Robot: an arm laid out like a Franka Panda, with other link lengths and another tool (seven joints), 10 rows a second.
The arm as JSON. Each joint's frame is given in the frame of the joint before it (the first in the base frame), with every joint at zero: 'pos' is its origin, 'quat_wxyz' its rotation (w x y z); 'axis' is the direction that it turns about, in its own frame. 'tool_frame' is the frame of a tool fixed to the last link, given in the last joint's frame.
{
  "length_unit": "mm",
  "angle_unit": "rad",
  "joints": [
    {
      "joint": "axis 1",
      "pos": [
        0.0,
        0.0,
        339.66
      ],
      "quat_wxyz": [
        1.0,
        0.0,
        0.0,
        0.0
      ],
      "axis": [
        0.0,
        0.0,
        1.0
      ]
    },
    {
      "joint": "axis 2",
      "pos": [
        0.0,
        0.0,
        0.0
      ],
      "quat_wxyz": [
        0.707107,
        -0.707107,
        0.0,
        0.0
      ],
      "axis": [
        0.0,
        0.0,
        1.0
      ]
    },
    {
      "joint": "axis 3",
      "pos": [
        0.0,
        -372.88,
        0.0
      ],
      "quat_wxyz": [
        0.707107,
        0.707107,
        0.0,
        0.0
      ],
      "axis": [
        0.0,
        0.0,
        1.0
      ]
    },
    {
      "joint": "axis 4",
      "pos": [
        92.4,
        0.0,
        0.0
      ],
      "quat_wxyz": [
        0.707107,
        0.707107,
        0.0,
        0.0
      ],
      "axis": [
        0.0,
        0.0,
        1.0
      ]
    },
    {
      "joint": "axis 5",
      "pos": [
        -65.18,
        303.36,
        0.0
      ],
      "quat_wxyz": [
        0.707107,
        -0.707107,
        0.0,
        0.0
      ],
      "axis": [
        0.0,
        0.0,
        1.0
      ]
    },
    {
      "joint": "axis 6",
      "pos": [
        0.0,
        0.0,
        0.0
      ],
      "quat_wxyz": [
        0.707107,
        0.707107,
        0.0,
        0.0
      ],
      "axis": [
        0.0,
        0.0,
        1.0
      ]
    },
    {
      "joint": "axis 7",
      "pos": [
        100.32,
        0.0,
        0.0
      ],
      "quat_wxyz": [
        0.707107,
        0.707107,
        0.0,
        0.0
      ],
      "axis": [
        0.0,
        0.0,
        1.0
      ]
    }
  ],
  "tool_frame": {
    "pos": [
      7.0,
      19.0,
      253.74
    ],
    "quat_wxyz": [
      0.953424,
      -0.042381,
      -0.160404,
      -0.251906
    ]
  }
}
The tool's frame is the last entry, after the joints.
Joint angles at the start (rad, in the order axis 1, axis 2, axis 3, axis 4, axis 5, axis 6, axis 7):
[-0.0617, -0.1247, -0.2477, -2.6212, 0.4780, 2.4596, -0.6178]
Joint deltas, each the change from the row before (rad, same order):
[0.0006, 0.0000, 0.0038, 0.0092, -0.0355, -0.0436, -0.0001]
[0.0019, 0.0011, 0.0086, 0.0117, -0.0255, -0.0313, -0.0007]
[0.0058, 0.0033, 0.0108, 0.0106, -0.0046, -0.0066, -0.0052]
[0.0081, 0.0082, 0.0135, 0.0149, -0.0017, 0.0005, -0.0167]
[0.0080, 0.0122, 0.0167, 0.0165, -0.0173, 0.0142, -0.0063]
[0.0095, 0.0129, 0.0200, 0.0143, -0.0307, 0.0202, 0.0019]
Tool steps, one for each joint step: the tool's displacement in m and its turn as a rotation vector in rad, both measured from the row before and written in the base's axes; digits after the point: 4 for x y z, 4 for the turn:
[-0.0053, 0.0062, -0.0010, 0.0025, 0.0291, 0.0454]
[-0.0014, 0.0059, 0.0007, -0.0014, 0.0177, 0.0397]
[0.0043, 0.0054, 0.0018, -0.0034, -0.0025, 0.0266]
[0.0079, 0.0061, 0.0020, -0.0070, -0.0113, 0.0382]
[0.0105, 0.0040, 0.0018, -0.0234, -0.0148, 0.0400]
[0.0106, 0.0048, 0.0012, -0.0331, -0.0138, 0.0461]

